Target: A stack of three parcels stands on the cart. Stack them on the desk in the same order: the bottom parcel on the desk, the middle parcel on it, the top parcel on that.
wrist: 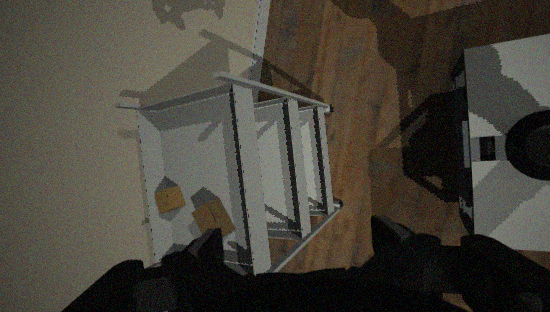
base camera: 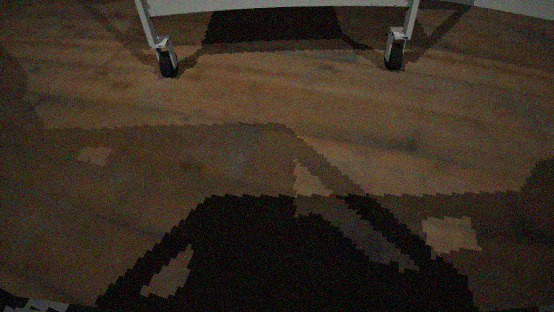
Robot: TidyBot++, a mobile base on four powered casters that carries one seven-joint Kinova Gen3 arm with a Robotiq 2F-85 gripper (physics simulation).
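Places are measured from the arm's base along level axes (x ahead, y left, z up), in centimetres.
Where they show: gripper, between the fingertips: [wrist: 296, 238]; arm's base, origin of its link: [wrist: 549, 145].
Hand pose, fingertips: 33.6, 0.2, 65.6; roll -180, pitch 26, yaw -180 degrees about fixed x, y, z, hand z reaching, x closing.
Note:
Each offset is from my fingertips to the centre of the thing, as dx, dy, dz. Level surfaces: height alone.
The white three-tier cart [wrist: 249, 150] [base camera: 411, 20] shows tilted in the wrist view; its lower edge and two casters show at the top of the base view. On its top tray sit a small brown parcel @[+54.9, +7.0, -36.5] [wrist: 170, 199] near the far edge and a larger-looking brown box shape @[+39.7, +12.1, -36.5] [wrist: 213, 217], partly behind the left fingertip. Whether that shape is one parcel or several stacked, I cannot tell. My gripper [wrist: 296, 238] is open and empty, at a distance from the cart. The desk does not show in either view.
A pale wall [wrist: 65, 150] stands directly behind the cart. My white-topped mobile base [wrist: 505, 212] is at the right of the wrist view, with wooden floor @[dz -105.2] [wrist: 345, 165] between it and the cart. Two cart casters [base camera: 168, 62] [base camera: 394, 55] stand on the floor ahead. Dark shadows cover the near floor.

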